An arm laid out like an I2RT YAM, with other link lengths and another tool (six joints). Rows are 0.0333 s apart.
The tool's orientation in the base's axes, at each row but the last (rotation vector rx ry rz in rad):
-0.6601, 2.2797, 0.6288
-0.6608, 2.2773, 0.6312
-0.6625, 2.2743, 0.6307
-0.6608, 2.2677, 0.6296
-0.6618, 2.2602, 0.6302
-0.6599, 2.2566, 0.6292
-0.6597, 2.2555, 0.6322
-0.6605, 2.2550, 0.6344
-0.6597, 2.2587, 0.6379
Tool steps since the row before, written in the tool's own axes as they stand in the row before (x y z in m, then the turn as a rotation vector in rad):
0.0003, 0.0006, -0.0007, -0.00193, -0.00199, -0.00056
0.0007, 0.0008, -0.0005, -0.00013, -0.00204, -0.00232
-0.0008, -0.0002, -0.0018, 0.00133, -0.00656, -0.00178
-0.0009, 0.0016, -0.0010, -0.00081, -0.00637, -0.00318
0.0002, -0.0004, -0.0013, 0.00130, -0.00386, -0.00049
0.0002, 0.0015, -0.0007, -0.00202, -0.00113, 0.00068
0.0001, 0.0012, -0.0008, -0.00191, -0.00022, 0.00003
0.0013, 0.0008, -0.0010, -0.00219, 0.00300, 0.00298
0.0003, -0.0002, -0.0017, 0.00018, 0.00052, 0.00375
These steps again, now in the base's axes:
-0.0009, 0.0000, 0.0004, 0.00219, -0.00129, 0.00124
-0.0012, 0.0001, 0.0000, 0.00024, -0.00288, 0.00110
-0.0002, -0.0010, 0.0017, 0.00230, -0.00637, -0.00143
-0.0009, 0.0009, 0.0017, 0.00289, -0.00647, 0.00106
-0.0005, -0.0011, 0.0006, 0.00130, -0.00356, -0.00158
-0.0014, 0.0007, 0.0007, 0.00229, 0.00011, 0.00075
-0.0012, 0.0004, 0.0007, 0.00135, 0.00037, 0.00131
-0.0018, -0.0004, -0.0001, 0.00097, 0.00464, 0.00043
-0.0009, -0.0013, 0.0008, 0.00135, 0.00260, -0.00241

